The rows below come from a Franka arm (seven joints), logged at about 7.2 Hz.
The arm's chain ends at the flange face. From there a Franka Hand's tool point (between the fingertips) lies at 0.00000 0.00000 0.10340 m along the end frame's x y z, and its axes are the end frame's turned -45 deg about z.
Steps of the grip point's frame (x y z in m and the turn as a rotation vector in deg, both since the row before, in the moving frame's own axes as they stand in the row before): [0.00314 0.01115 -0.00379 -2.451 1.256 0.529]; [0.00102 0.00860 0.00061 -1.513 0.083 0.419]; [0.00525 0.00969 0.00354 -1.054 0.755 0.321]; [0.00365 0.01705 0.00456 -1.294 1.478 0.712]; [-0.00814 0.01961 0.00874 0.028 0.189 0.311]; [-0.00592 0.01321 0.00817 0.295 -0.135 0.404]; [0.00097 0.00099 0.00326 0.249 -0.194 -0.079]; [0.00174 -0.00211 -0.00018 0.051 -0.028 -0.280]
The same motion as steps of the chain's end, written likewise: [0.00538 0.00412 -0.00367 -0.845 2.621 0.529]; [0.00477 0.00353 0.00065 -1.011 1.129 0.419]; [0.00826 0.00275 0.00357 -0.211 1.279 0.321]; [0.01110 0.00969 0.00462 0.130 1.960 0.712]; [0.00790 0.01990 0.00874 0.153 0.114 0.311]; [0.00570 0.01373 0.00817 0.113 -0.304 0.404]; [0.00195 0.00008 0.00326 0.039 -0.313 -0.079]; [-0.00016 -0.00269 -0.00018 0.016 -0.056 -0.280]
